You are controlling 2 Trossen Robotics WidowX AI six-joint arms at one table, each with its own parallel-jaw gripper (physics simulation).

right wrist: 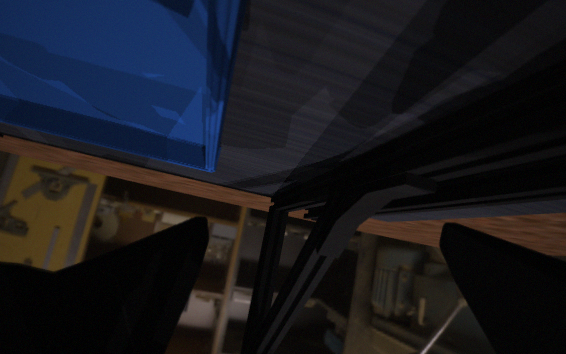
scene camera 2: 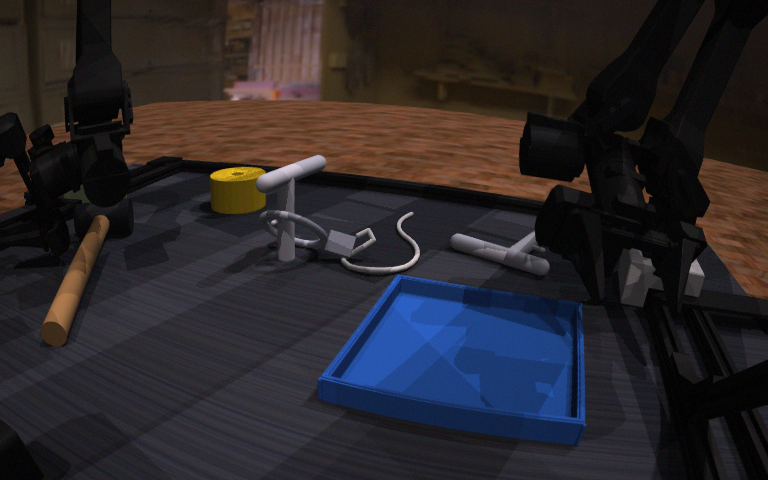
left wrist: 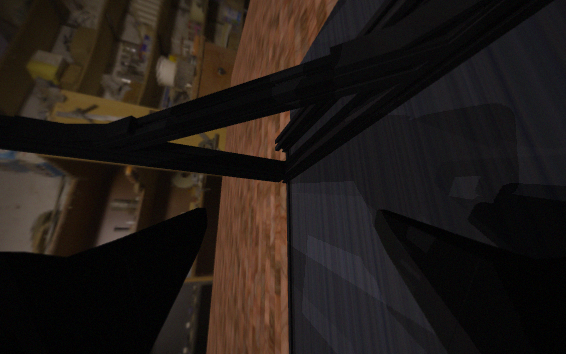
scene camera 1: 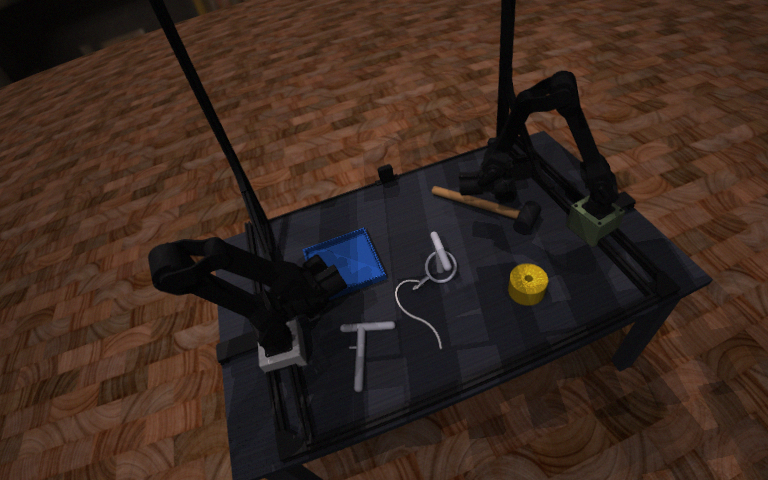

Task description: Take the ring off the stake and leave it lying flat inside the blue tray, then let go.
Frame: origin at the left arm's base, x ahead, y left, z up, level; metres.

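Seen in the pictures: left gripper, between the fingertips: (left wrist: 292,217); right gripper, between the fingertips: (right wrist: 324,231) (scene camera 2: 639,310); left arm's base, origin of its link: (scene camera 1: 598,208); right arm's base, origin of its link: (scene camera 1: 277,342).
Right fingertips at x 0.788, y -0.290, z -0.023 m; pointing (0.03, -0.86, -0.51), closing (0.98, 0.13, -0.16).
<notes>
Pixels of each thing's top centre, then the offset from my right fingertips to it. "spot": a spot on its surface instead.
- grey ring, a spot on its surface: (scene camera 2: 303,218) spot: dx -0.333, dy +0.150, dz -0.001 m
- T-topped grey stake, centre of its top: (scene camera 2: 293,164) (scene camera 1: 440,247) dx -0.355, dy +0.180, dz +0.052 m
- shallow blue tray, centre of its top: (scene camera 2: 476,337) (scene camera 1: 341,260) dx -0.145, dy -0.002, dz -0.034 m
- pale cord, a spot on its surface: (scene camera 2: 417,249) (scene camera 1: 402,307) spot: dx -0.213, dy +0.215, dz -0.050 m
- T-shaped grey piece, centre of its top: (scene camera 2: 524,230) (scene camera 1: 365,353) dx -0.078, dy +0.284, dz -0.036 m
- wooden-handled hammer, centre of its top: (scene camera 2: 81,235) (scene camera 1: 482,196) dx -0.590, dy +0.044, dz -0.006 m
- yellow cylinder, centre of its top: (scene camera 2: 237,173) (scene camera 1: 528,278) dx -0.501, dy +0.343, dz -0.006 m
A grey ring (scene camera 1: 455,268) (scene camera 2: 303,218) encircles the upright post of a T-topped grey stake (scene camera 1: 439,249) (scene camera 2: 287,247) in the middle of the table. In scene camera 2 the ring sits tilted low around the post, with a small grey block at its side. The shallow blue tray (scene camera 1: 356,254) (scene camera 2: 453,414) (right wrist: 125,65) is empty. My right gripper (scene camera 2: 637,300) (right wrist: 324,231) is open and empty, beyond the tray's right side in scene camera 2. My left gripper (left wrist: 292,217) is open and empty, away from the stake, near the hammer in scene camera 1.
A pale cord (scene camera 1: 404,308) (scene camera 2: 417,249) curves beside the ring. Another T-shaped grey piece (scene camera 1: 360,359) (scene camera 2: 492,253) lies flat near the right arm. A wooden-handled hammer (scene camera 1: 475,203) (scene camera 2: 79,277) lies near the left arm. A yellow cylinder (scene camera 1: 527,286) (scene camera 2: 237,195) stands beyond the stake in scene camera 2.
</notes>
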